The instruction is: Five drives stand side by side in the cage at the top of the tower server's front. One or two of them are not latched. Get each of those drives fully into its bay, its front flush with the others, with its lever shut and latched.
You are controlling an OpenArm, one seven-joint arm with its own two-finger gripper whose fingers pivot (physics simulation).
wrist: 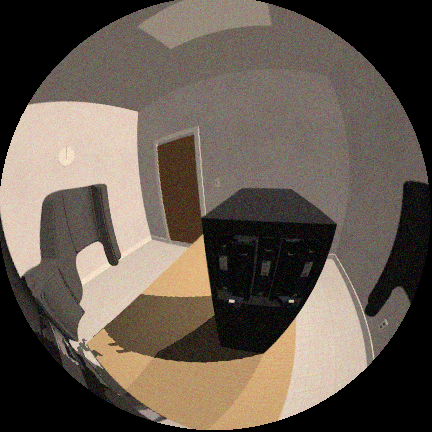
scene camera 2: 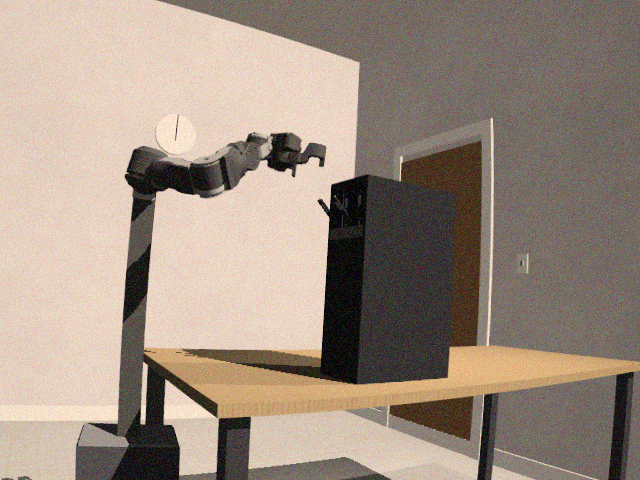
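The black tower server [scene camera 2: 405,289] [wrist: 270,205] stands upright on the table, its cage at the top front. Five dark drives [wrist: 266,285] stand side by side there. Two levers stick out from the cage, with pale tips low in the wrist view: a left lever [wrist: 231,301] and a right lever [wrist: 291,301]. They appear to belong to the second and fourth drives. Scene camera 2 also shows an outward-tilted lever [scene camera 2: 323,207]. Whether the drive fronts are flush is too dark to tell. My gripper [scene camera 2: 309,169] [wrist: 216,245] is open and empty, in front of and above the cage, apart from it.
The wooden table [scene camera 2: 258,397] [wrist: 215,395] carries the tower, whose flat top [scene camera 2: 408,184] lies lower than my gripper. The arm's post [scene camera 2: 135,310] stands beyond the table's left end. A brown door [scene camera 2: 467,258] [wrist: 179,190] is in the wall behind.
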